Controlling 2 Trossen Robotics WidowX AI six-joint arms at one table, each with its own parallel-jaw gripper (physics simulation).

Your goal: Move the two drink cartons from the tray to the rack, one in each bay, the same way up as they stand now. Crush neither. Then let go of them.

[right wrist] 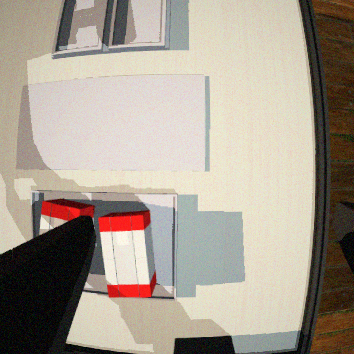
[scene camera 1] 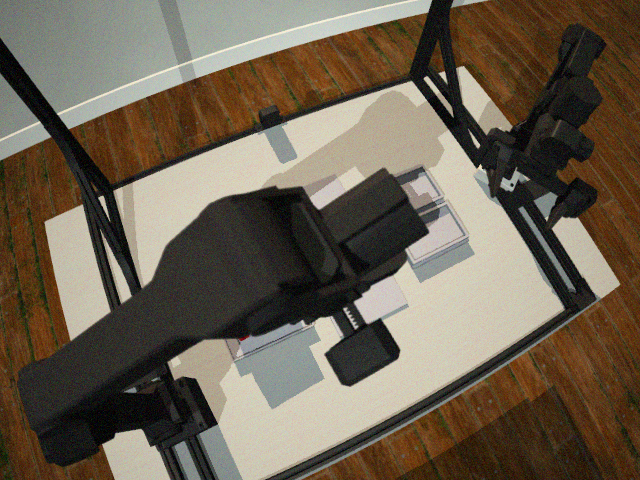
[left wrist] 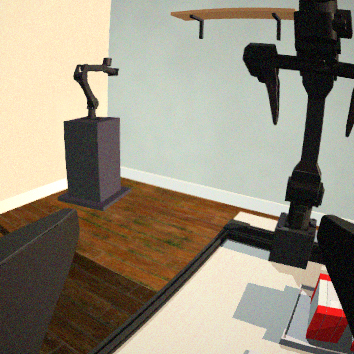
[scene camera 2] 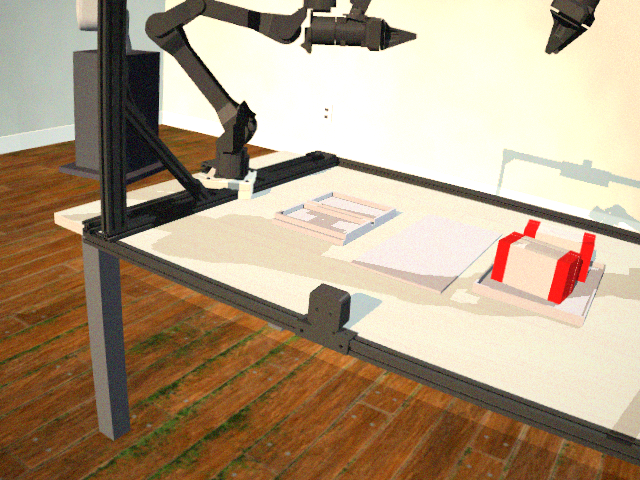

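Where they show: left gripper, fingertip midpoint: [scene camera 1: 520, 213] [left wrist: 203, 225] [scene camera 2: 413, 35]; right gripper, fingertip midpoint: [right wrist: 218, 222] [left wrist: 310, 129] [scene camera 2: 550, 53]; left arm's base, origin of the base link: [scene camera 2: 230, 175]; right arm's base, origin of the base link: [scene camera 1: 170, 413] [left wrist: 296, 223].
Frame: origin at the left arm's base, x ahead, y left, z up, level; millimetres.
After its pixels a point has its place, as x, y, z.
Note:
Two white cartons with red ends lie long side down, side by side on the tray [scene camera 2: 532, 307] {522, -452, -29} [left wrist: 296, 316] {630, -235, -30} [right wrist: 175, 240] {634, -221, -20}. The nearer carton [scene camera 2: 535, 266] [right wrist: 127, 255] partly hides the other carton [scene camera 2: 586, 258] {645, -340, 14} in scene camera 2; a finger partly covers that other carton [right wrist: 65, 210] {511, -330, 38} in the right wrist view. The two-bay rack [scene camera 1: 442, 251] {283, -33, -26} [scene camera 2: 310, 229] {180, -218, -25} [right wrist: 135, 46] {325, -117, -18} is empty. My right gripper [scene camera 2: 552, 51] {582, -151, 329} [right wrist: 218, 222] {582, -151, 329} is open, pointing down high above the tray area. My left gripper [scene camera 1: 522, 209] {350, 0, 325} [scene camera 2: 413, 36] {350, 0, 325} [left wrist: 203, 225] {350, 0, 325} is open, level and high, away from the cartons.
A flat pale panel [scene camera 1: 382, 299] [scene camera 2: 429, 253] [right wrist: 117, 125] lies between tray and rack. A small black block [scene camera 1: 268, 116] {225, -541, 12} [scene camera 2: 329, 307] {213, -562, 3} stands on the table's edge rail. Black frame posts [scene camera 2: 111, 155] {-148, -323, 111} rise at the table's side. My right arm covers much of scene camera 1.

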